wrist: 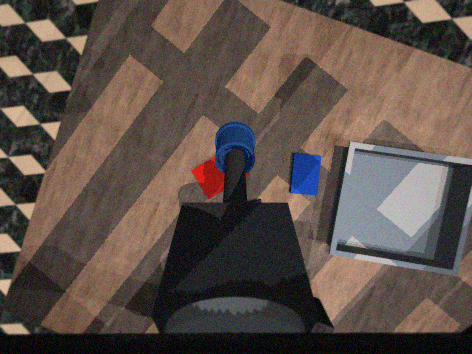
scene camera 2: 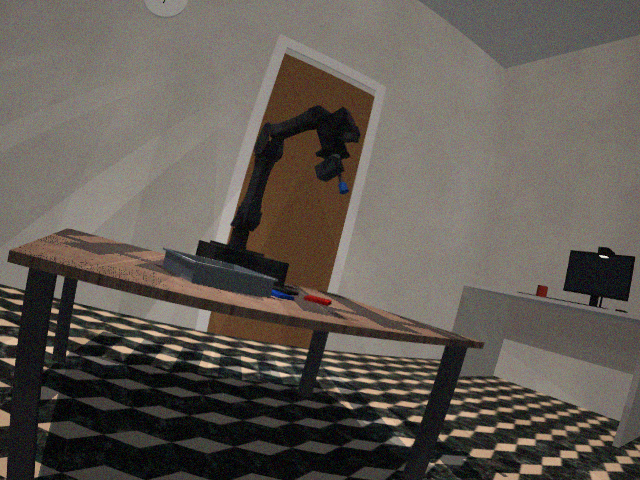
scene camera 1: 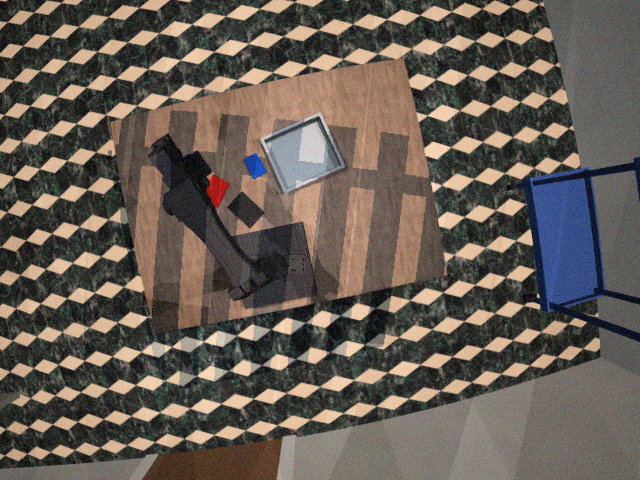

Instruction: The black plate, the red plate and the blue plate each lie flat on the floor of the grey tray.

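Pixels of known places: hand at its tool point: (wrist: pixel 235 140) (scene camera 2: pixel 344 191); arm's base at its link origin: (scene camera 2: pixel 236 249) (scene camera 1: pixel 278 264).
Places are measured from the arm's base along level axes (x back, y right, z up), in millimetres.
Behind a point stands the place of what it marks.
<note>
The black plate (scene camera 1: pixel 246 209) {x -204, y -127, z -82 mm} (scene camera 2: pixel 287 290) {x -234, y -158, z -81 mm} lies flat on the table near the arm's base; I cannot make it out in the wrist view. The red plate (scene camera 1: pixel 217 191) {x -276, y -240, z -80 mm} (scene camera 2: pixel 317 299) {x -319, y -232, z -80 mm} (wrist: pixel 207 178) {x -252, y -268, z -80 mm} lies on the table, partly behind the arm in scene camera 1 and partly behind the cup in the wrist view. The blue plate (scene camera 1: pixel 254 165) {x -372, y -94, z -82 mm} (scene camera 2: pixel 282 294) {x -396, y -101, z -81 mm} (wrist: pixel 305 174) {x -371, y -93, z -81 mm} lies on the table beside the grey tray (scene camera 1: pixel 284 160) {x -390, y 22, z -88 mm} (scene camera 2: pixel 227 279) {x -515, y 73, z -66 mm} (wrist: pixel 362 200) {x -388, y 41, z -88 mm}, apart from it. No plate shows in the tray. My blue suction cup (scene camera 2: pixel 343 188) (wrist: pixel 235 145) {x -339, y -224, z 252 mm} is open, with nothing on it, high above the table.
The black arm (scene camera 1: pixel 191 206) {x -187, y -109, z 529 mm} (scene camera 2: pixel 258 180) {x -49, y -6, z 258 mm} rises from a dark base plate (scene camera 1: pixel 279 242) {x -80, y 6, z 1 mm} at one table edge. The wooden table (scene camera 1: pixel 372 93) {x -656, y 370, z -91 mm} (scene camera 2: pixel 124 268) {x -618, y 312, z -91 mm} carries striped shadows. A blue chair (scene camera 1: pixel 566 237) stands off to the side. A desk (scene camera 2: pixel 542 330) with a monitor (scene camera 2: pixel 598 274) is farther away.
</note>
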